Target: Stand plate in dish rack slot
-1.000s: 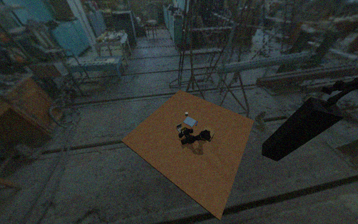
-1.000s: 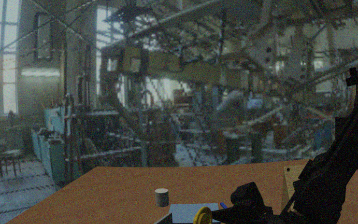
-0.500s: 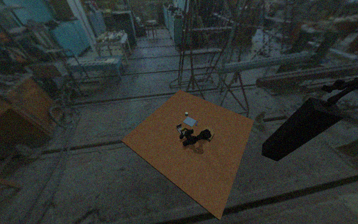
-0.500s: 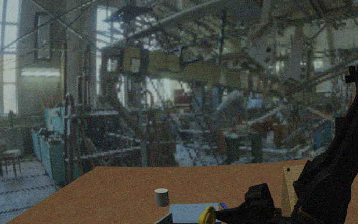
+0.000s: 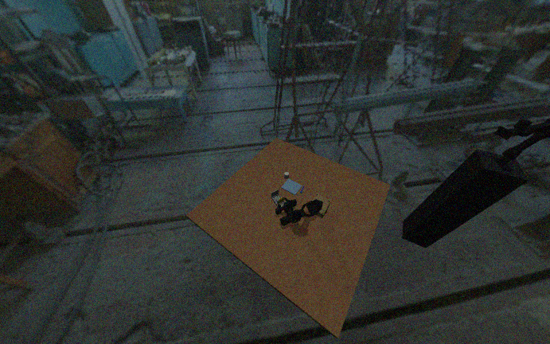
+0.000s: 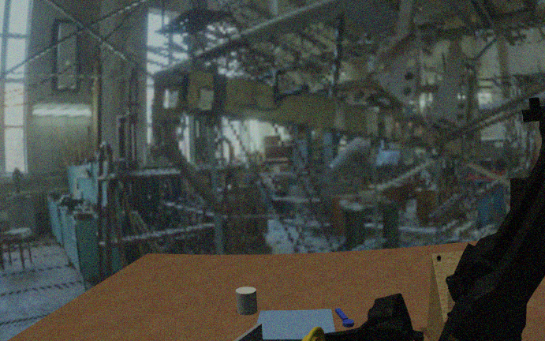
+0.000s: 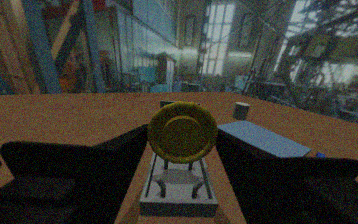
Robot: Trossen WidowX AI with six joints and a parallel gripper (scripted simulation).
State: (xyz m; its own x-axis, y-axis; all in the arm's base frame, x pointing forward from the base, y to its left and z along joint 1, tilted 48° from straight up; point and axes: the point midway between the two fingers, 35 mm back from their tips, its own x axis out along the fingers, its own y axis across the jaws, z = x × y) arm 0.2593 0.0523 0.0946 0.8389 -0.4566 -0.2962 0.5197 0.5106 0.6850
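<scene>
My gripper tip is now 50 mm above the grey dish rack, 30 mm short of it and 20 mm to the left of it. The rest, counted from my gripper tip: light blue sheet (220 mm to the right, 70 mm below); yellow plate (10 mm behind); blue spoon (230 mm to the right, 100 mm behind, 70 mm below).
</scene>
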